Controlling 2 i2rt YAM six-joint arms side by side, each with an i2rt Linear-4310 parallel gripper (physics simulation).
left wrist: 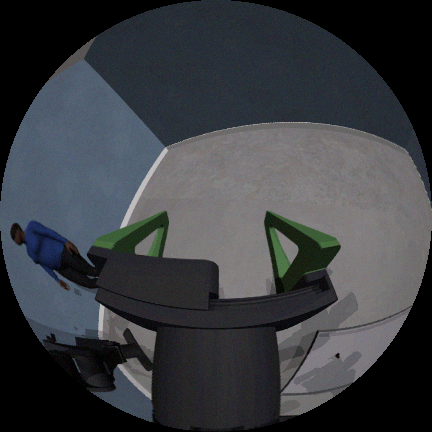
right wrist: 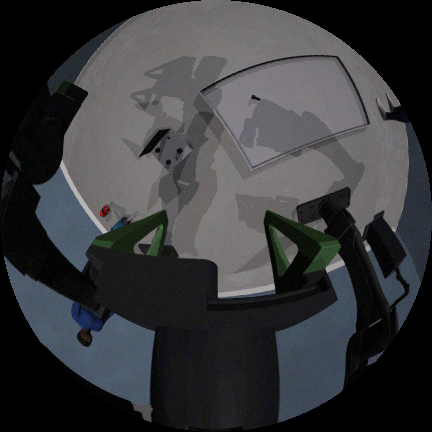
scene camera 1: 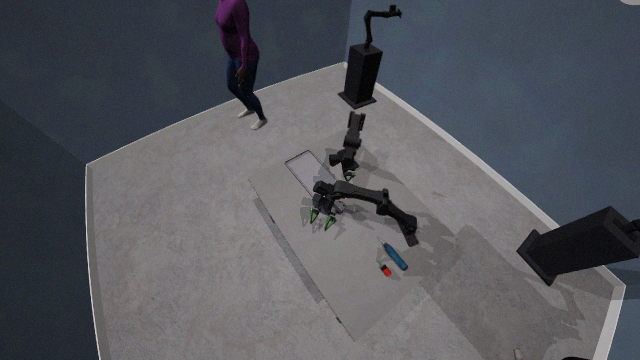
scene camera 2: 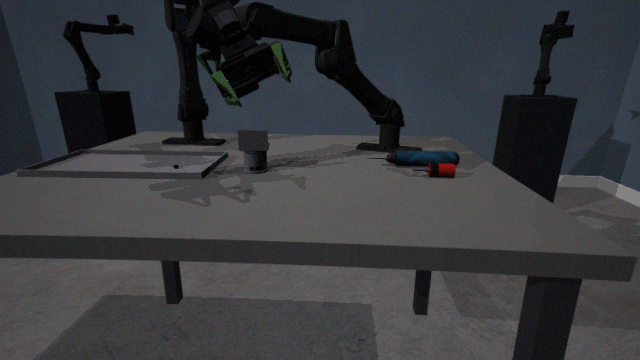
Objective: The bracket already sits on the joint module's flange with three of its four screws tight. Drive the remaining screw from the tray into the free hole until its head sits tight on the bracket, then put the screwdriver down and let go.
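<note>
A blue screwdriver (scene camera 1: 395,256) (scene camera 2: 426,158) (right wrist: 119,224) and a short red one (scene camera 1: 385,271) (scene camera 2: 443,170) (right wrist: 104,210) lie on the table. The grey bracket (scene camera 2: 253,140) (right wrist: 173,148) sits on the upright joint module (scene camera 2: 255,161); the right wrist view shows three dark screw heads and a small hole. A dark screw (scene camera 2: 175,166) (left wrist: 337,355) (right wrist: 255,97) lies in the tray (scene camera 2: 110,174) (right wrist: 310,75). My left gripper (scene camera 1: 320,223) (scene camera 2: 262,92) (left wrist: 216,215) is open and empty, above the bracket's level. My right gripper (scene camera 1: 349,176) (right wrist: 215,215) is open and empty, largely hidden in scene camera 2.
My left arm (scene camera 1: 365,192) (scene camera 2: 295,25) reaches across the table (scene camera 1: 320,260) (scene camera 2: 320,215) and partly covers the bracket in scene camera 1. A person in purple (scene camera 1: 235,30) stands on the floor beyond the table. Black pedestals (scene camera 1: 362,75) (scene camera 2: 535,135) with small arms stand behind.
</note>
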